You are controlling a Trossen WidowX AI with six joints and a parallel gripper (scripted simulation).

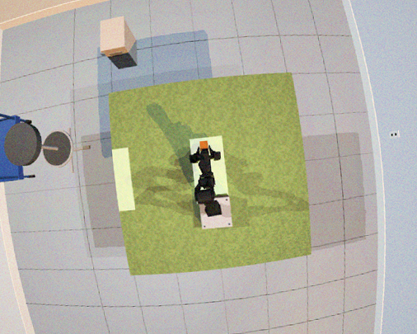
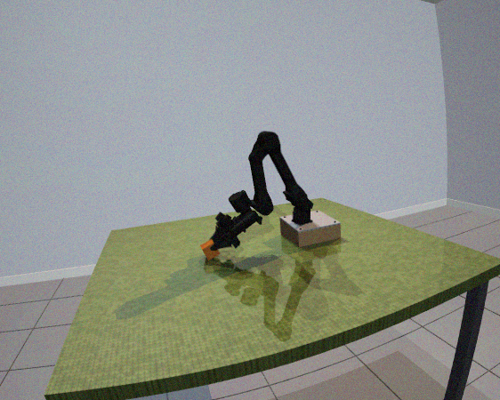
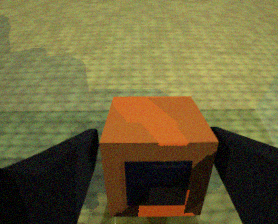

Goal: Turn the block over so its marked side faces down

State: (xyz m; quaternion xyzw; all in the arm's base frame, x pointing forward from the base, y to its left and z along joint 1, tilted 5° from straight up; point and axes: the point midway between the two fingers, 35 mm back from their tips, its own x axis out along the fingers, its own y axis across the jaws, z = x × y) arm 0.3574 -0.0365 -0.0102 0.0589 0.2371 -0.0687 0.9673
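The orange block lies 2 cm behind my gripper tip and 1 cm below it.
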